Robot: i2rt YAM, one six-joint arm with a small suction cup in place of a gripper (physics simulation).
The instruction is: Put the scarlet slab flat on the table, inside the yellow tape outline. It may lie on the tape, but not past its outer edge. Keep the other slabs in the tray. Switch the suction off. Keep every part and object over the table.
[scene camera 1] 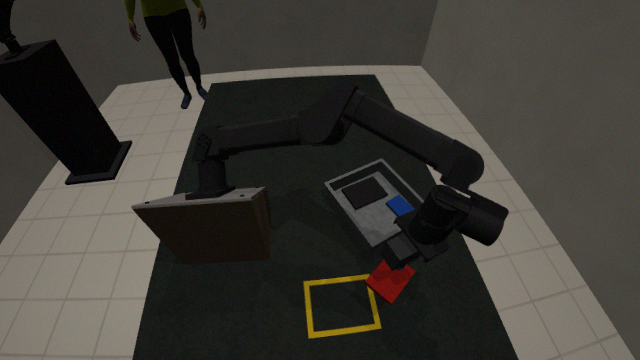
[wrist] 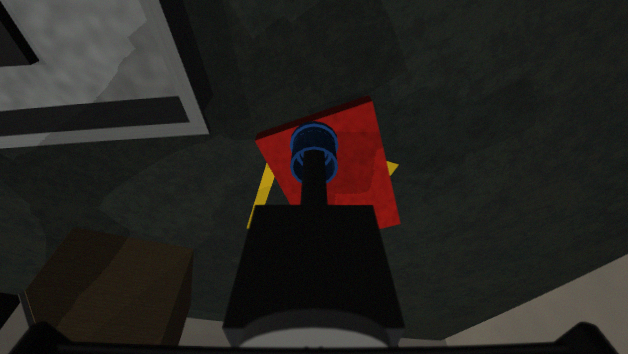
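Where they show: end effector, tool point: (wrist: pixel 314 135); arm's base, origin of the base link: (scene camera 1: pixel 214 193).
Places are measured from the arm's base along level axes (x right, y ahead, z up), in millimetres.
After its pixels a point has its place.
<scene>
The scarlet slab (scene camera 1: pixel 390 287) @(x 247, y 371, z -83 mm) (wrist: pixel 356 170) @(x 229, y 398, z -87 mm) hangs on my suction cup (scene camera 1: pixel 401 267) (wrist: pixel 314 152) @(x 197, y 408, z -100 mm), which is shut on it near one edge. The slab is above the table, and in the scene view it overlaps the right side of the yellow tape outline (scene camera 1: pixel 345 332) @(x 307, y 268, z -174 mm) near its upper right corner. In the wrist view the slab and my tool hide most of the yellow tape (wrist: pixel 265 185) @(x 180, y 278, z -174 mm). The grey tray (scene camera 1: pixel 353 172) @(x -133, y 382, z -125 mm) (wrist: pixel 100 135) @(x 45, y 345, z -125 mm) holds a blue slab (scene camera 1: pixel 399 205) @(x -13, y 504, z -163 mm) and a dark slab (scene camera 1: pixel 364 192) @(x -78, y 409, z -163 mm) (wrist: pixel 12 50) @(x -32, y 376, z -163 mm). My arm hides the tray's right part in the scene view.
A brown box (scene camera 1: pixel 215 235) @(x 95, y 4, z -30 mm) (wrist: pixel 155 285) @(x 68, y 109, z -112 mm) under my arm's base stands left of the tray and outline. The dark table (scene camera 1: pixel 225 310) @(x 222, y -8, z -175 mm) has its right edge close beyond the slab. A person (scene camera 1: pixel 170 45) stands behind the table, and a black pedestal (scene camera 1: pixel 60 110) stands at the left.
</scene>
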